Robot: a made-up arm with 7 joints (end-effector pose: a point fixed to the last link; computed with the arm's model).
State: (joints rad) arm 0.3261 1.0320 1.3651 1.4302 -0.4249 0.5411 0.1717
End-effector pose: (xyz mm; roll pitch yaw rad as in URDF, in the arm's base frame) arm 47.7 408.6 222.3 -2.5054 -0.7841 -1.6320
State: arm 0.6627 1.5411 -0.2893 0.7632 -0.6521 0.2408 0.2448
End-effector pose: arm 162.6 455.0 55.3 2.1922 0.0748 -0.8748
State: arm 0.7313 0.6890 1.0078 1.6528 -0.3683 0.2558 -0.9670
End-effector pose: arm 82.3 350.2 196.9 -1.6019 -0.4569 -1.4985
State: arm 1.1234 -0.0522 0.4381 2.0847 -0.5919 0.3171 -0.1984
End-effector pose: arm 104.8 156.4 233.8 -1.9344 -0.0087 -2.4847
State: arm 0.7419 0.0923 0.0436 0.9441 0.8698 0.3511 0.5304
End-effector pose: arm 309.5 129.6 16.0 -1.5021 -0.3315 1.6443
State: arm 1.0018 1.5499 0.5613 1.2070 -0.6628 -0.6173 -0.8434
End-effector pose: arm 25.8 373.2 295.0 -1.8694 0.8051 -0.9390
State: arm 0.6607 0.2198 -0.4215 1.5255 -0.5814 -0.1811 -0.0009
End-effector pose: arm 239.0 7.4 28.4 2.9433 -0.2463 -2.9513
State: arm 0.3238 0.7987 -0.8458 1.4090 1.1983 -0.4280 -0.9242
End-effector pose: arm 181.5 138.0 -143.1 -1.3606 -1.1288 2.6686
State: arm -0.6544 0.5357 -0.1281 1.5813 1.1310 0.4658 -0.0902
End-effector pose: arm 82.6 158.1 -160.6 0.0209 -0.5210 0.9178
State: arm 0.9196 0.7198 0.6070 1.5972 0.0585 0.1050 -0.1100
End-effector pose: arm 139.4 296.0 224.0 -2.2092 -0.0479 -2.4693
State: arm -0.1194 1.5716 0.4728 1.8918 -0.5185 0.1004 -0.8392
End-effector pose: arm 203.2 211.8 121.5 -3.1317 0.8735 -2.0821
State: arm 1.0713 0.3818 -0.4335 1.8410 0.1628 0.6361 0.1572
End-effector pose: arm 164.9 22.9 153.6 -3.0464 -0.6451 3.0981
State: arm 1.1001 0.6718 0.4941 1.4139 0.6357 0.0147 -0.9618
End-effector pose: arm 149.8 320.3 218.5 -1.1535 -0.0142 -2.6994
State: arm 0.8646 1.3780 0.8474 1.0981 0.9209 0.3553 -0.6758
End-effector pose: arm -7.7 414.6 263.7 -1.3158 -0.1631 -2.5697
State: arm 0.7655 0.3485 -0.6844 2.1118 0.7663 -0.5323 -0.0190
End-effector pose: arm 112.9 -8.6 93.0 -2.6751 0.1338 1.8866
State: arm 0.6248 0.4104 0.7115 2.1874 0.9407 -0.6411 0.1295
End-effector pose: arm 89.5 229.7 191.5 -2.5198 1.0622 2.9104
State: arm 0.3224 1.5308 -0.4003 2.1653 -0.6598 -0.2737 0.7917
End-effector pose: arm 156.0 175.4 -14.4 1.1616 0.0484 -2.5775
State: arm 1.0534 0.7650 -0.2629 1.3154 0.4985 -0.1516 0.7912
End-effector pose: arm 264.6 182.4 132.1 3.0341 -0.5798 2.9189
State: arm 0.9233 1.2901 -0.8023 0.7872 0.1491 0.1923 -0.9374
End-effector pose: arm 222.2 382.9 -6.3 -3.1324 -0.1366 -1.2552
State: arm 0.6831 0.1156 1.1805 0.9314 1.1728 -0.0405 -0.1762
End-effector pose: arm 214.1 356.7 -68.7 -0.4616 0.1946 3.1264
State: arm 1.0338 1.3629 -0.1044 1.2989 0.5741 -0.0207 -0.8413
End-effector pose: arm 170.1 327.6 208.8 -2.0772 -0.1066 -2.1540
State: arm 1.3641 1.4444 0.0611 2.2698 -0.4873 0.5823 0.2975
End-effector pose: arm 75.5 136.0 215.7 -2.7444 0.4910 -1.6117
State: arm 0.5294 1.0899 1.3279 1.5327 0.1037 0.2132 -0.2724
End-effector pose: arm -10.3 375.7 250.3 -1.8537 -0.1175 -1.9256
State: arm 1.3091 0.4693 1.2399 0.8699 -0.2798 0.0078 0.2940
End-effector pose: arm 190.0 423.6 131.4 -1.6214 -0.3036 -3.0206
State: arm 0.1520 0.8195 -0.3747 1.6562 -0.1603 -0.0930 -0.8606
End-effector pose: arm 194.1 135.1 -65.3 -3.0170 -0.3503 -2.4479
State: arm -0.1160 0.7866 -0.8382 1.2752 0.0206 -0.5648 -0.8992
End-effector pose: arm 56.9 140.5 -219.5 3.0879 -0.9805 -2.6332
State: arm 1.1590 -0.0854 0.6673 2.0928 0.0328 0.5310 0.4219
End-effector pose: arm 81.7 202.2 220.6 -2.2289 0.0938 2.9327
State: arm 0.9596 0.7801 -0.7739 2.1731 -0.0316 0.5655 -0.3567
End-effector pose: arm 127.5 22.0 59.5 3.0636 -0.2122 -2.7823
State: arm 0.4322 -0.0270 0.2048 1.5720 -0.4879 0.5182 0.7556
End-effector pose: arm 254.7 94.5 44.8 -2.3681 -1.4027 2.6135
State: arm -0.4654 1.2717 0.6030 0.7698 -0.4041 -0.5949 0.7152
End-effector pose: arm 123.0 458.2 -32.8 1.3356 -0.4369 -1.3598
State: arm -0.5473 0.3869 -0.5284 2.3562 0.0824 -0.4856 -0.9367
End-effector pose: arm 60.1 19.4 5.2 -1.6841 -0.5087 2.7061
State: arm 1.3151 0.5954 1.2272 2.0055 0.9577 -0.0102 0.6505
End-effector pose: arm -64.8 312.5 170.8 -2.8130 1.2349 3.0343
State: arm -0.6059 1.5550 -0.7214 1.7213 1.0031 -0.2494 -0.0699
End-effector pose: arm 4.7 243.1 -134.7 0.4476 -0.9829 -0.2376
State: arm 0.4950 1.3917 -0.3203 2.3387 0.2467 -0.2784 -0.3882
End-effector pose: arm 132.1 110.7 59.6 2.9229 -0.0264 3.0562
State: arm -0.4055 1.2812 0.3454 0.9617 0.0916 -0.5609 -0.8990
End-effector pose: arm 157.9 415.9 -28.1 -3.1273 -0.1160 -1.8591
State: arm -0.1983 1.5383 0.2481 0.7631 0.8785 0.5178 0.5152
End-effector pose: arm 172.5 438.0 64.5 1.1228 -1.2825 -0.0280
